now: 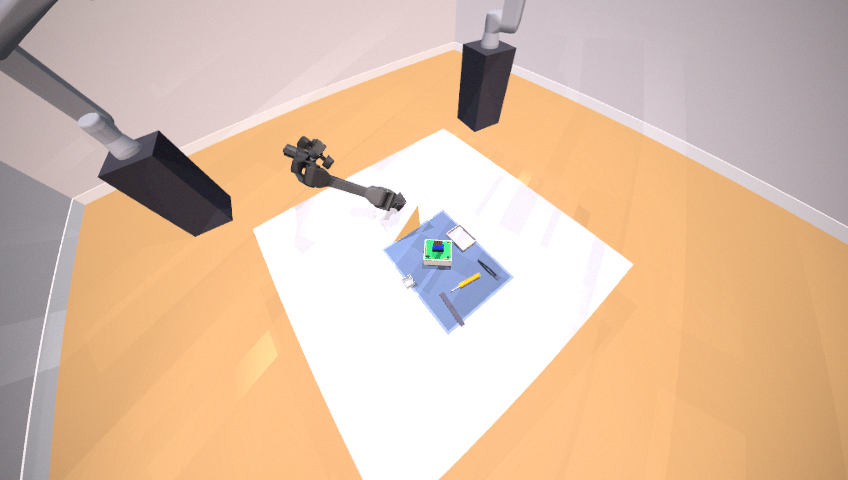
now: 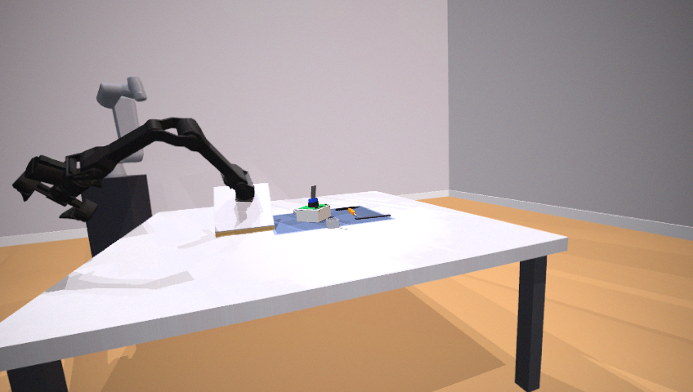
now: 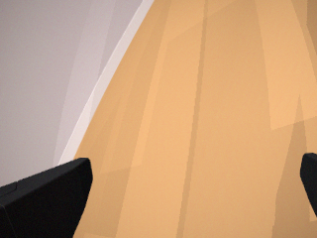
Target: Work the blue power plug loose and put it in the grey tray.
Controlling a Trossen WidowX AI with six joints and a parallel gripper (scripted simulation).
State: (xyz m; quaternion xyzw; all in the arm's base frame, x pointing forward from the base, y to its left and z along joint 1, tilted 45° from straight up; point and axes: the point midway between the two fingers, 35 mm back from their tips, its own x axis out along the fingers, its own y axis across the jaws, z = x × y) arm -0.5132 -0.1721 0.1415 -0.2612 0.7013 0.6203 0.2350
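Now: the blue power plug 81 cm ahead of my gripper tip, 25 cm to the left of it and 7 cm below it. The rest, counted from my gripper tip: blue mat: 85 cm ahead, 26 cm to the left, 16 cm below; dark bar: 104 cm ahead, 18 cm to the left, 15 cm below.
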